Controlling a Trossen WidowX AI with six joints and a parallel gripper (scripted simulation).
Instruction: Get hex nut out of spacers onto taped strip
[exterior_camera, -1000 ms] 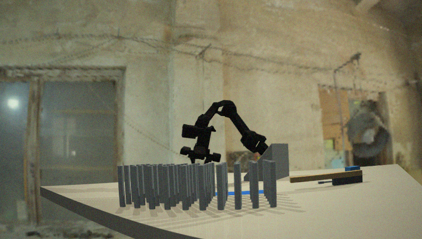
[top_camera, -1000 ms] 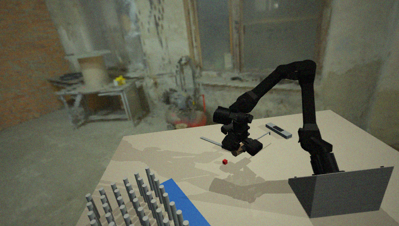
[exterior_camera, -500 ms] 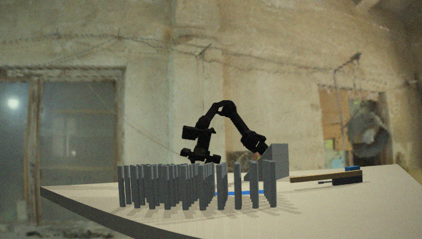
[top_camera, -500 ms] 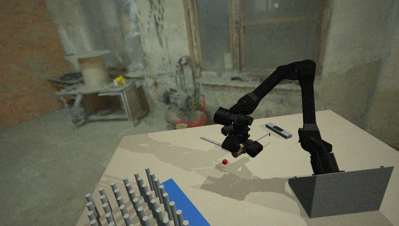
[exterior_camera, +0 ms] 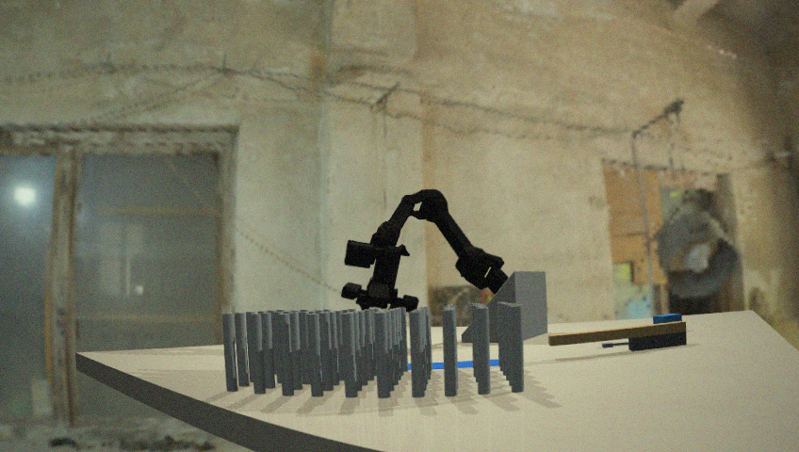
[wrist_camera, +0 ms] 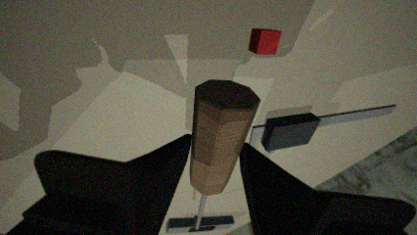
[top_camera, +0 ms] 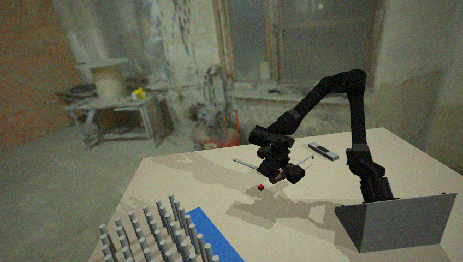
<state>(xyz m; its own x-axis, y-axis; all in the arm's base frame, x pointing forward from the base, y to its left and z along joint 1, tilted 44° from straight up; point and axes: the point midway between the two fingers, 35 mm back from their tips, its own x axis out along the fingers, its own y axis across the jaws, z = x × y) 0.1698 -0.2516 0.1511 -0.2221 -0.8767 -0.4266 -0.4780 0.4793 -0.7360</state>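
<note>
Right now my gripper tip is 80 mm short of the small red cube and 40 mm above it. From my gripper tip the other things lie so: grey flat block 270 mm behind, 170 mm to the right, 30 mm below; blue taped strip 280 mm ahead, 230 mm to the left, 50 mm below.
</note>
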